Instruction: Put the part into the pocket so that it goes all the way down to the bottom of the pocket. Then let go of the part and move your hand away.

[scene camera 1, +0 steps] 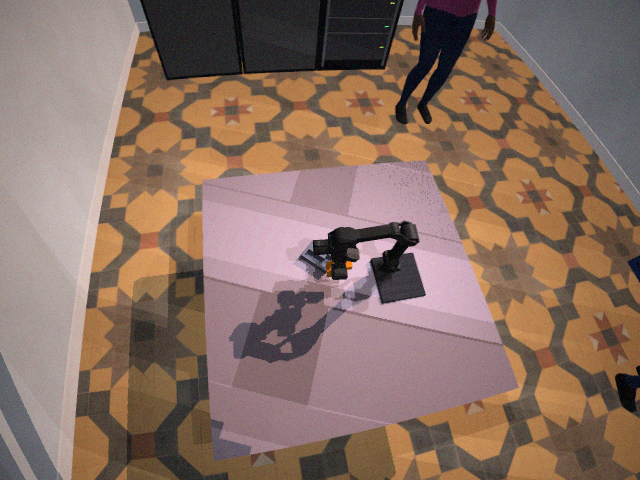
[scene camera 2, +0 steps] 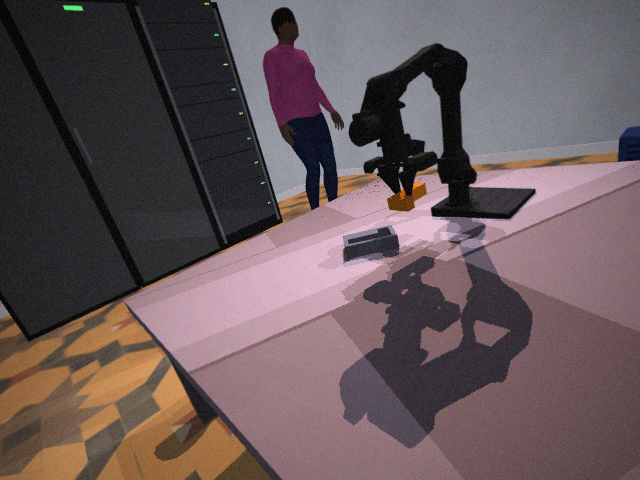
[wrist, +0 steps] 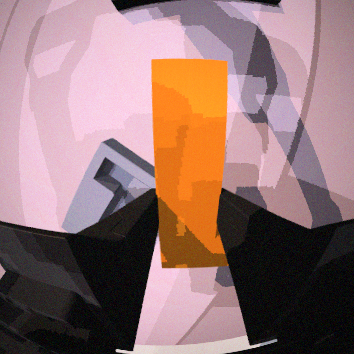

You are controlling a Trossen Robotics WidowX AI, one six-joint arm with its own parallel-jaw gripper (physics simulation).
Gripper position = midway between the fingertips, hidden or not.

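Held in the gripper (scene camera 2: 404,196), which the wrist view (wrist: 186,195) shows too, is an orange L-shaped part (wrist: 189,96) that touches nothing else. A grey pocket block (wrist: 115,175) is also visible.
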